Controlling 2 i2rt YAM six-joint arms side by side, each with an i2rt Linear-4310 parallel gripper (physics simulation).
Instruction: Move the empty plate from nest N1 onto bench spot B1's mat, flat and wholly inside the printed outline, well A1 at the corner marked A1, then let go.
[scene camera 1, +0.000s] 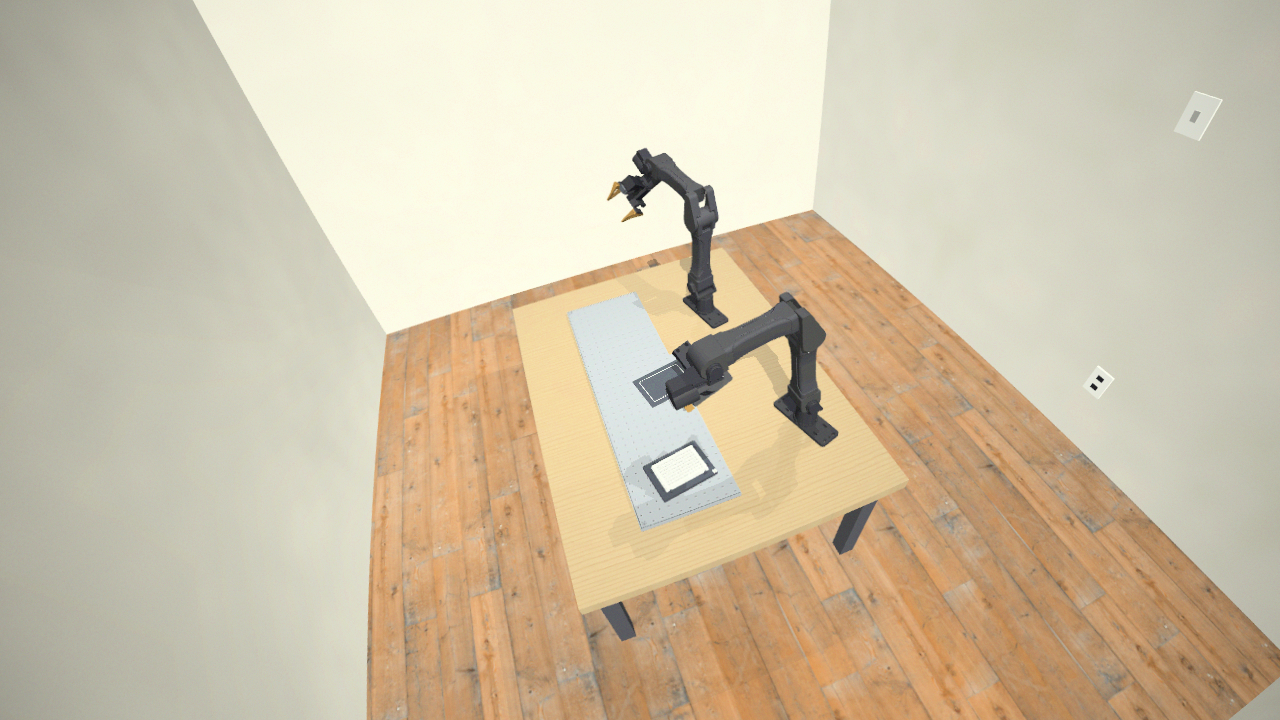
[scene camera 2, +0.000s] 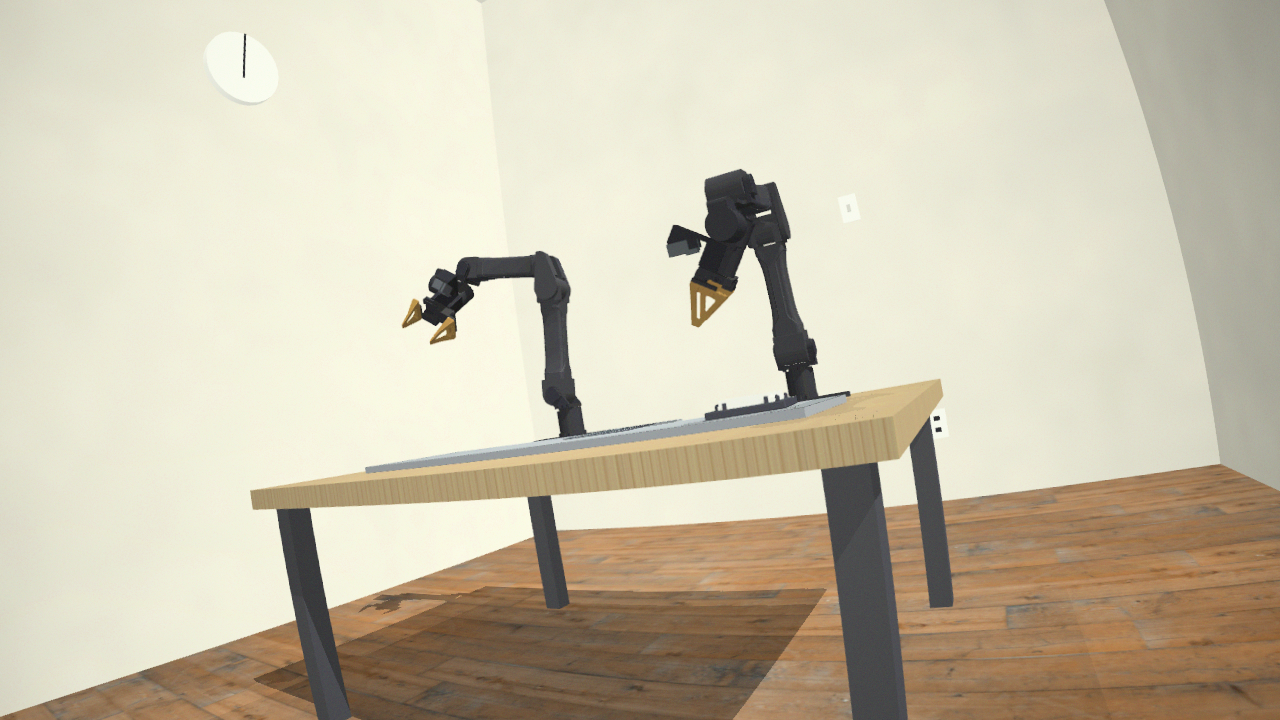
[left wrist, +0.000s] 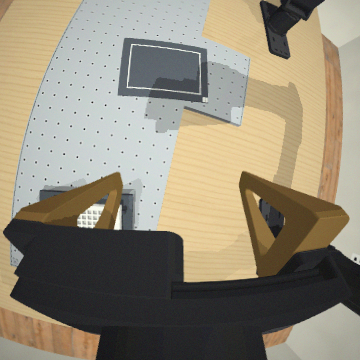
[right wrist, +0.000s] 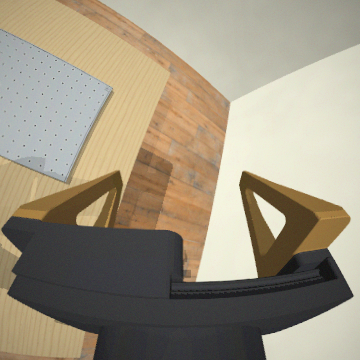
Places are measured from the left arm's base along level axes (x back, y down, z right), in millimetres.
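Pixels of known places: left gripper, between the fingertips: (scene camera 2: 699, 322) (left wrist: 180, 177); right gripper, between the fingertips: (scene camera 1: 614, 211) (scene camera 2: 416, 334) (right wrist: 180, 176); left arm's base, origin of its link: (scene camera 1: 805, 419); right arm's base, origin of its link: (scene camera 1: 705, 310) (left wrist: 273, 28).
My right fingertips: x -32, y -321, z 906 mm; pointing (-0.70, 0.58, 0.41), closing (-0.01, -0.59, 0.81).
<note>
For each thing: its top centre in the pictures, then the offset to it from my right fingertips. Level surfaces: height alone.
- white plate, centre of its top: (scene camera 2: 751, 395) (left wrist: 81, 230) (scene camera 1: 679, 466) dx -357, dy +282, dz -821 mm
- dark nest, centre of its top: (scene camera 2: 752, 397) (left wrist: 82, 229) (scene camera 1: 679, 467) dx -357, dy +286, dz -821 mm
- dark mat, height of its surface: dy +306 mm
- grey perforated board, height of its surface: dy +308 mm
- wooden table, height of its surface: dy +321 mm
The white plate (scene camera 1: 679, 468) (scene camera 2: 750, 400) (left wrist: 89, 218) sits in the dark nest (scene camera 1: 690, 484) (scene camera 2: 751, 410) (left wrist: 128, 205) near the board's front end in scene camera 1. The dark mat (scene camera 1: 656, 385) (left wrist: 165, 65) with a white printed outline lies farther back, bare; a small white tag marks one corner, its lettering too small to read. My left gripper (scene camera 1: 688, 408) (scene camera 2: 698, 322) (left wrist: 180, 177) is open and empty, high above the board, pointing down at a tilt; its own arm hides much of it in scene camera 1. My right gripper (scene camera 1: 616, 209) (scene camera 2: 418, 334) (right wrist: 180, 176) is open and empty, far from the plate.
A grey perforated board (scene camera 1: 608, 358) (left wrist: 100, 125) (right wrist: 45, 100) lies on the wooden table (scene camera 1: 572, 510) and carries nest and mat. The left arm's base (scene camera 1: 805, 420) and the right arm's base (scene camera 1: 705, 310) (left wrist: 274, 30) stand beside the board. The left arm's shadow falls across part of the mat.
</note>
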